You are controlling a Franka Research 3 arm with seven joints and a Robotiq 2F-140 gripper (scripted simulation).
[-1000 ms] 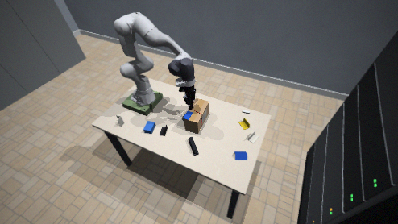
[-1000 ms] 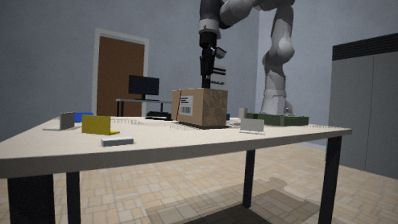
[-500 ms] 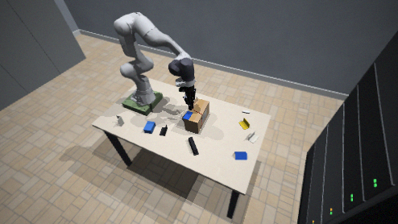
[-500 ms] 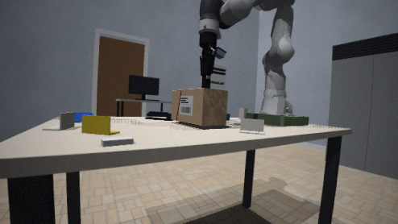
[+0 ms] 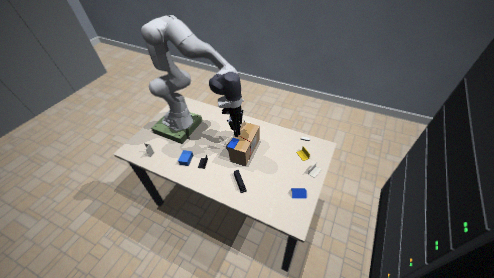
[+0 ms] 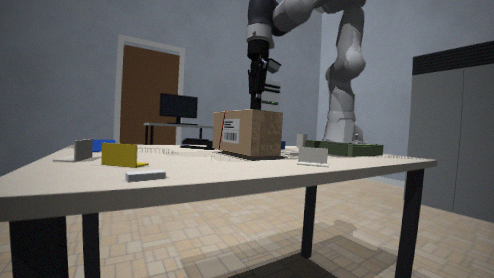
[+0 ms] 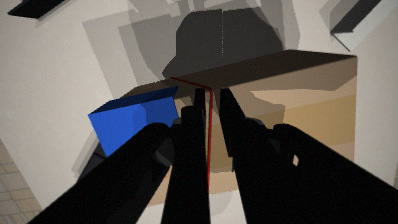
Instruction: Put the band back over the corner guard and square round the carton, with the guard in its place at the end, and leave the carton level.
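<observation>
Right now the brown carton is 100 mm below my hand, 50 mm ahead of it and 10 mm to the left of it. The rest, counted from my hand: yellow angle piece 410 mm ahead, 160 mm below, 130 mm to the left; then white corner guard 500 mm ahead, 160 mm below, 30 mm to the left.
</observation>
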